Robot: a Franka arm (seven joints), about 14 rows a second.
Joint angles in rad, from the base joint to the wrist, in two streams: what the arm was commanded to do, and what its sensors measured. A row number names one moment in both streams.
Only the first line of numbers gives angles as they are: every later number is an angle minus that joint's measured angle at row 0.
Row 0, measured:
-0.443 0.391 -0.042 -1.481 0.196 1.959 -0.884
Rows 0 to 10, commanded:
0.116 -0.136 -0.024 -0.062 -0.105 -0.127 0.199
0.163 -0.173 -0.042 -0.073 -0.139 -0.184 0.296
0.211 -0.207 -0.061 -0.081 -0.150 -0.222 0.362
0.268 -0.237 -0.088 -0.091 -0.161 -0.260 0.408
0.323 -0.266 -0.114 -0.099 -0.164 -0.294 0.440
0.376 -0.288 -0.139 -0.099 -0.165 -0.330 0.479
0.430 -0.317 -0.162 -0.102 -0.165 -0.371 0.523
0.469 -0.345 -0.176 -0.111 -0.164 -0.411 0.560
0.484 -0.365 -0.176 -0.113 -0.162 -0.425 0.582
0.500 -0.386 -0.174 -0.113 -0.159 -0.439 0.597
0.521 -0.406 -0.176 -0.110 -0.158 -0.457 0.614
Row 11, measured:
0.478 -0.340 -0.154 -0.072 -0.148 -0.435 0.578
